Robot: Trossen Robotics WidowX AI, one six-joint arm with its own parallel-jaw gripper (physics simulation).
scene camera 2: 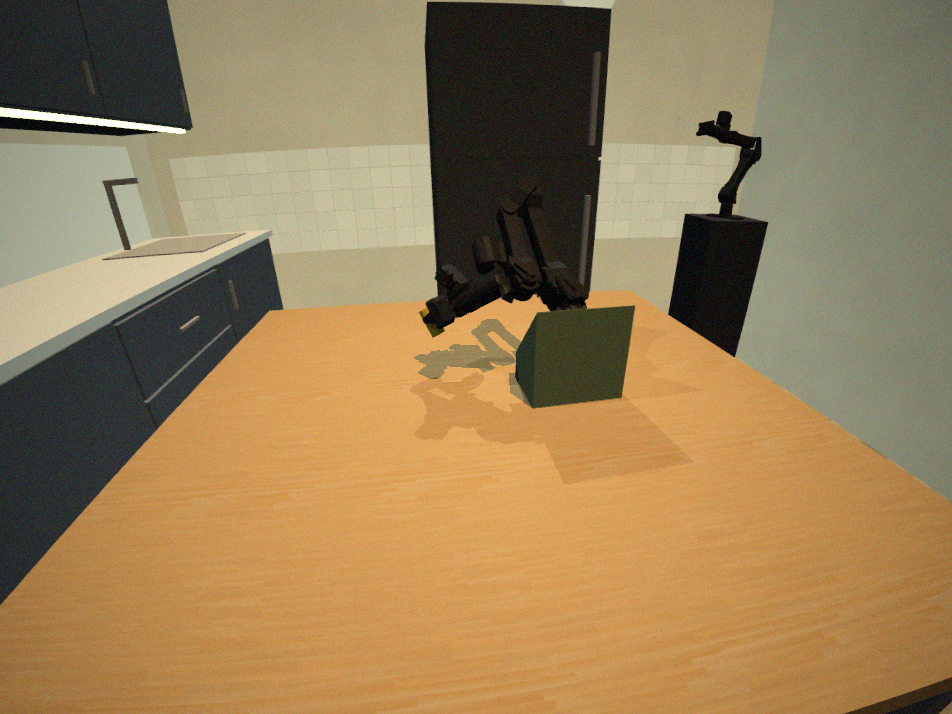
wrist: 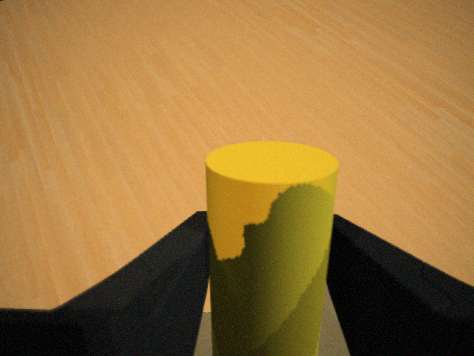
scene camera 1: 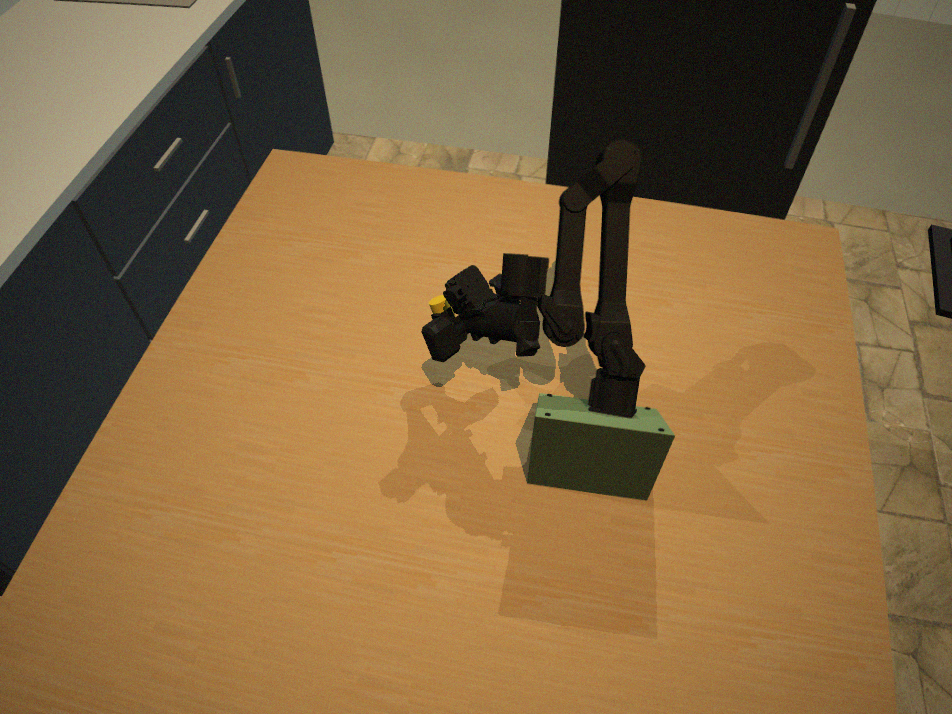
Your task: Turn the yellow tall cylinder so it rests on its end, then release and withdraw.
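The yellow tall cylinder (scene camera 1: 437,304) (scene camera 2: 433,330) (wrist: 272,161) is held between the two black fingers of my gripper (scene camera 1: 443,311) (scene camera 2: 435,318) (wrist: 265,226). The gripper is shut on it. In the wrist view one flat end faces up in front of the fingers, and its far end is cut off by the frame's bottom edge. In the scene camera 2 view the cylinder leans, with its lower end toward the right. It appears to be held above the wooden table (scene camera 1: 253,476) (scene camera 2: 346,537) (wrist: 100,100), with the gripper's shadow lower in both scene views. The fingers hide part of it.
My arm stands on a green block (scene camera 1: 599,453) (scene camera 2: 580,357), to the right of the gripper. A counter with dark blue drawers (scene camera 1: 176,199) (scene camera 2: 192,322) runs along the left. A dark fridge (scene camera 1: 692,92) (scene camera 2: 507,92) stands behind. Another arm (scene camera 2: 742,165) is on a black pedestal (scene camera 2: 711,276) at the right.
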